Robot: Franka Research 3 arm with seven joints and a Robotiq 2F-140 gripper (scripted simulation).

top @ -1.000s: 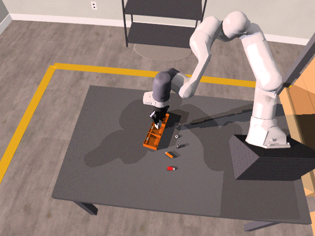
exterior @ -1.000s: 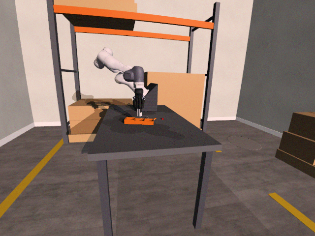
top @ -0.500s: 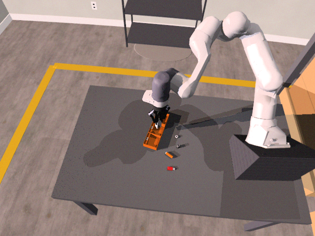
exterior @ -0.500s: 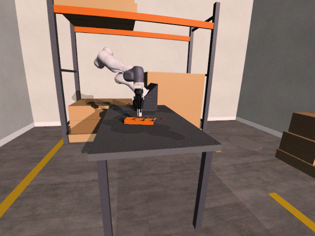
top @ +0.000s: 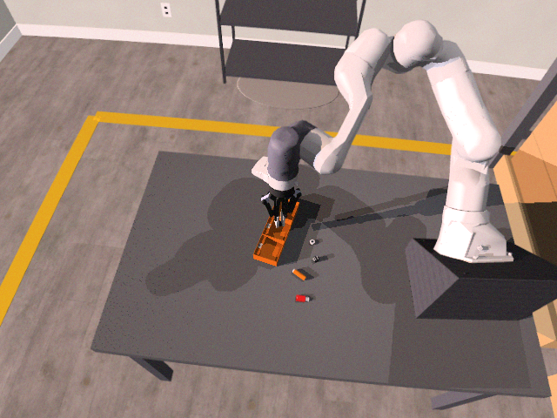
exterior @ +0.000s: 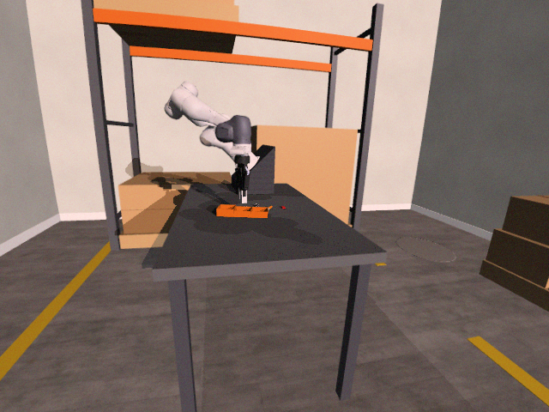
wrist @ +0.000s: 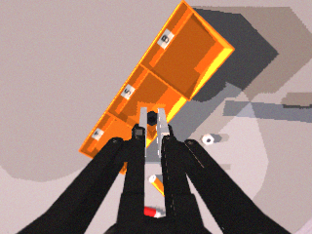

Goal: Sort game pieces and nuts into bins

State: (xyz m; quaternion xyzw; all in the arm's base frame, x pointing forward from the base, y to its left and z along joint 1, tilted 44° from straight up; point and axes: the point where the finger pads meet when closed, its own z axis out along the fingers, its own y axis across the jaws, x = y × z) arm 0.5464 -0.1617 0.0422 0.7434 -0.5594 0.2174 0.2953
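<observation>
Now: the dark nut 3 cm below my hand. The rest, counted from my hand: orange bin tray: 8 cm below, 1 cm ahead; then grey nut: 12 cm behind, 9 cm below, 3 cm to the left; then black die: 13 cm behind, 10 cm to the left, 9 cm below.
</observation>
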